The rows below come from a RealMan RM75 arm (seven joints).
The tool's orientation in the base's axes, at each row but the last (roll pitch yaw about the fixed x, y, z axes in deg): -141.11 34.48 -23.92; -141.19 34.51 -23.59; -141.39 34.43 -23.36; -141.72 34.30 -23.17; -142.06 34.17 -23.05; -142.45 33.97 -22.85; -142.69 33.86 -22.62; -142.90 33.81 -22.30; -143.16 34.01 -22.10; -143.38 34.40 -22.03; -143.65 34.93 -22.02
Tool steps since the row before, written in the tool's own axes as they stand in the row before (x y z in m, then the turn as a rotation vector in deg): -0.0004 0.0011 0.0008 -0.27 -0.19 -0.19; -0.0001 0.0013 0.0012 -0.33 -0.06 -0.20; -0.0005 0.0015 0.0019 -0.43 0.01 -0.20; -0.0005 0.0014 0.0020 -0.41 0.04 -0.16; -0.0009 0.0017 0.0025 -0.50 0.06 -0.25; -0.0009 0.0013 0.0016 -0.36 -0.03 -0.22; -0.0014 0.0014 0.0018 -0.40 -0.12 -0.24; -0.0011 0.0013 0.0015 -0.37 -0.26 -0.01; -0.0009 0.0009 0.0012 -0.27 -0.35 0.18; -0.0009 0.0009 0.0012 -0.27 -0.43 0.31; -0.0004 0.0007 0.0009 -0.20 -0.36 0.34
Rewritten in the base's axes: -0.0011 0.0001 -0.0009 -0.05 0.06 0.37; -0.0011 0.0002 -0.0014 -0.18 -0.01 0.35; -0.0016 0.0007 -0.0017 -0.30 -0.01 0.37; -0.0016 0.0008 -0.0017 -0.31 -0.01 0.31; -0.0022 0.0011 -0.0020 -0.38 -0.06 0.41; -0.0018 0.0007 -0.0012 -0.22 -0.03 0.36; -0.0023 0.0009 -0.0011 -0.19 0.03 0.44; -0.0019 0.0006 -0.0010 -0.12 0.27 0.34; -0.0015 0.0006 -0.0007 -0.03 0.43 0.21; -0.0015 0.0006 -0.0007 0.00 0.57 0.16; -0.0009 0.0003 -0.0007 0.00 0.53 0.06
